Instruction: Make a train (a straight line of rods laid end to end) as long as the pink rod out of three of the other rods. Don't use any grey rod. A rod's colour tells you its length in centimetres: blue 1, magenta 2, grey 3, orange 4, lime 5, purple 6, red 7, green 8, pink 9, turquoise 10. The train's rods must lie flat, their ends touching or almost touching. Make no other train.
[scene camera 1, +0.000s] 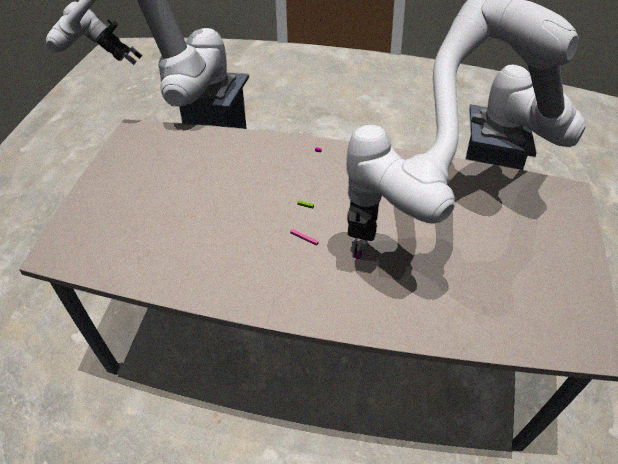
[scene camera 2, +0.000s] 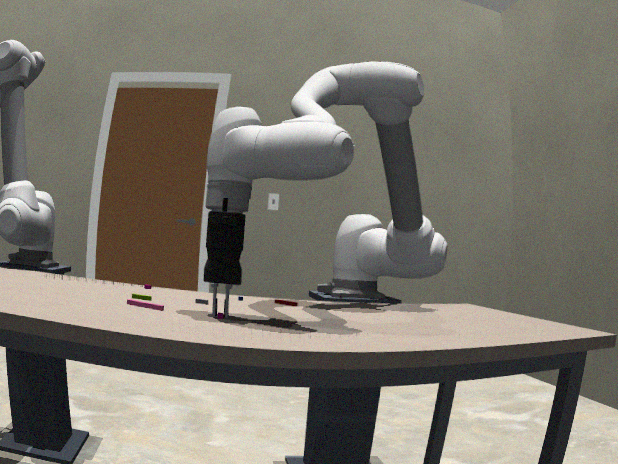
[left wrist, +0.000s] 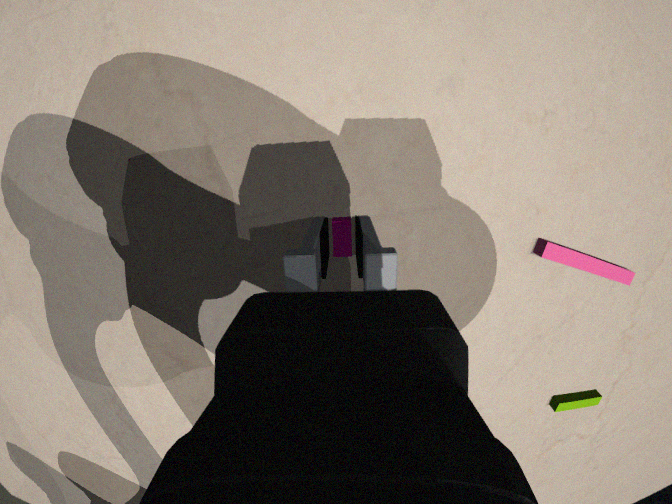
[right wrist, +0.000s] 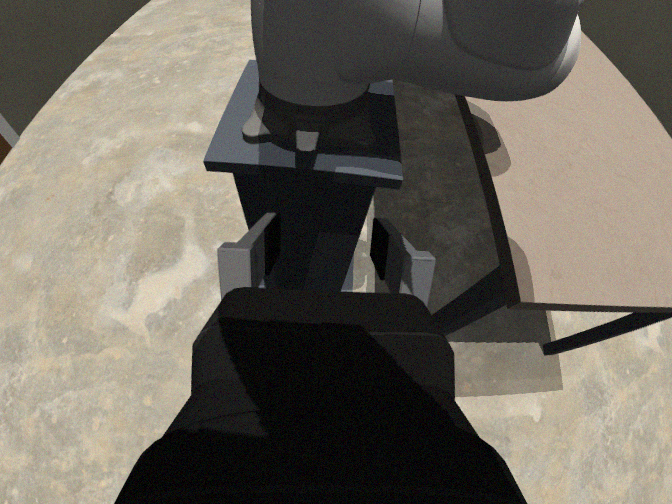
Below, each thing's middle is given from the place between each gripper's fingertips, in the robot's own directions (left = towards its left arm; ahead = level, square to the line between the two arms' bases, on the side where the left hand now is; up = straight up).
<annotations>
Now: left hand (scene camera 2: 220, 316) 19 cm to the left of the lime rod (left wrist: 563, 402), 16 cm past it and 2 cm above it. Also, from my left hand: pink rod (left wrist: 546, 249) 16 cm to the right, 3 cm behind, 2 cm below.
I see my right gripper 88 cm to the right of the lime rod, 57 cm short of it and 15 cm above it. Round my right hand: pink rod 91 cm to the left, 70 cm ahead, 15 cm below.
</annotations>
